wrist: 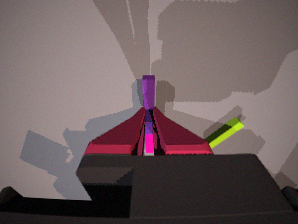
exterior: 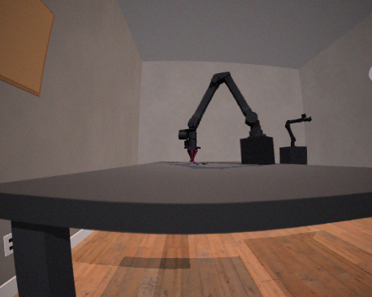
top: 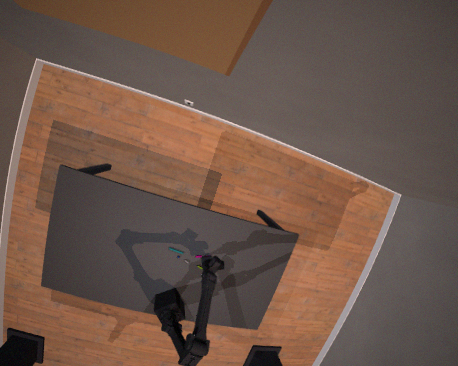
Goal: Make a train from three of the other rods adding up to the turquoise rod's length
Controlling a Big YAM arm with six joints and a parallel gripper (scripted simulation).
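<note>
The lime rod lies 100 mm behind my hand, 10 mm to the left of it and 20 mm below it. The rest, counted from my hand: blue rod: 60 mm behind, 180 mm to the left, 20 mm below; then purple rod: 10 mm below; then grey rod: 80 mm behind, 120 mm to the left, 20 mm below.
</note>
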